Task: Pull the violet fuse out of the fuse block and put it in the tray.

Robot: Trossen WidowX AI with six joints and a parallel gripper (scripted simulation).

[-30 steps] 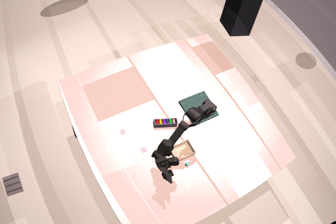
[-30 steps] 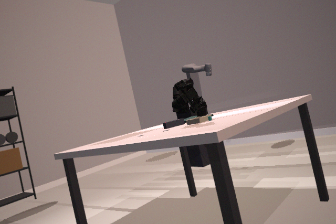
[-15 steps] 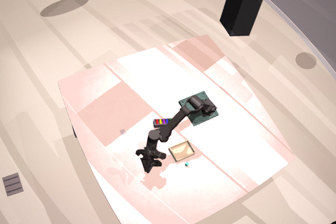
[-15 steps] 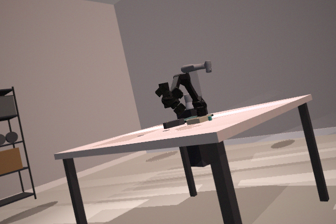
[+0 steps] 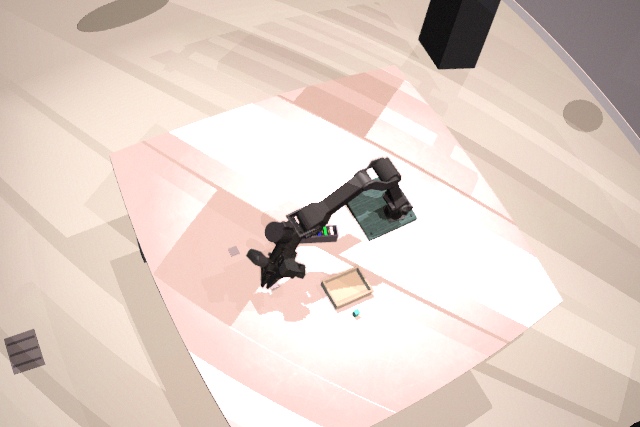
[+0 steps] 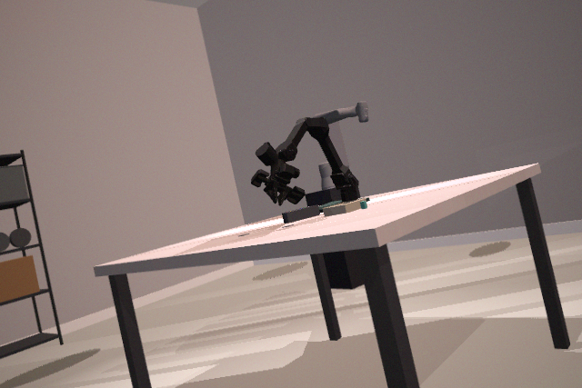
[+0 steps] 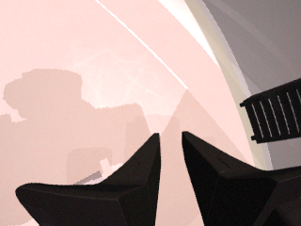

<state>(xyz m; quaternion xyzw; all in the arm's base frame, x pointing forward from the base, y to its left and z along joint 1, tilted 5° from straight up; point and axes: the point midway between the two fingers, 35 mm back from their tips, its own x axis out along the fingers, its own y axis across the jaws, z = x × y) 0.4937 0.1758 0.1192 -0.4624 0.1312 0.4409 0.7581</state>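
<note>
The violet fuse lies 21 cm behind my gripper tip, 18 cm to the right of it and 6 cm below it. Round my gripper tip: red fuse 17 cm behind, 19 cm to the right, 6 cm below; yellow fuse 19 cm behind, 19 cm to the right, 6 cm below; beige tray 26 cm behind, 3 cm to the left, 8 cm below.
</note>
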